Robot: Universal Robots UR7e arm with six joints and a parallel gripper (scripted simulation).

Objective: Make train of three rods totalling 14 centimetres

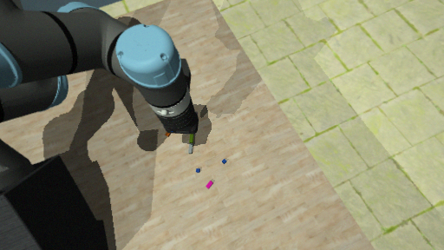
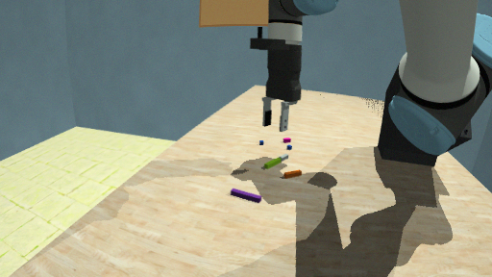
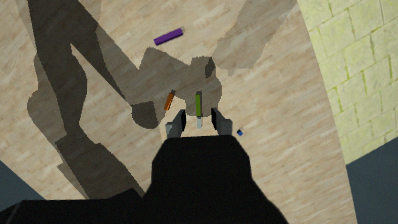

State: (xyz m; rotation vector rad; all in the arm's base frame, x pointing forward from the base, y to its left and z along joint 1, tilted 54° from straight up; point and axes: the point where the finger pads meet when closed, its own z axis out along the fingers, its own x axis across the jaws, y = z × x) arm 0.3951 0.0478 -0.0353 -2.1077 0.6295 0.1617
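The purple rod lies 15 cm to the left of my hand, 10 cm below it and 3 cm ahead of it. Round my hand: orange rod: 10 cm below, 5 cm behind, 4 cm to the left; then grey rod: 10 cm below, 4 cm to the right, 2 cm behind; then lime rod: 10 cm below.
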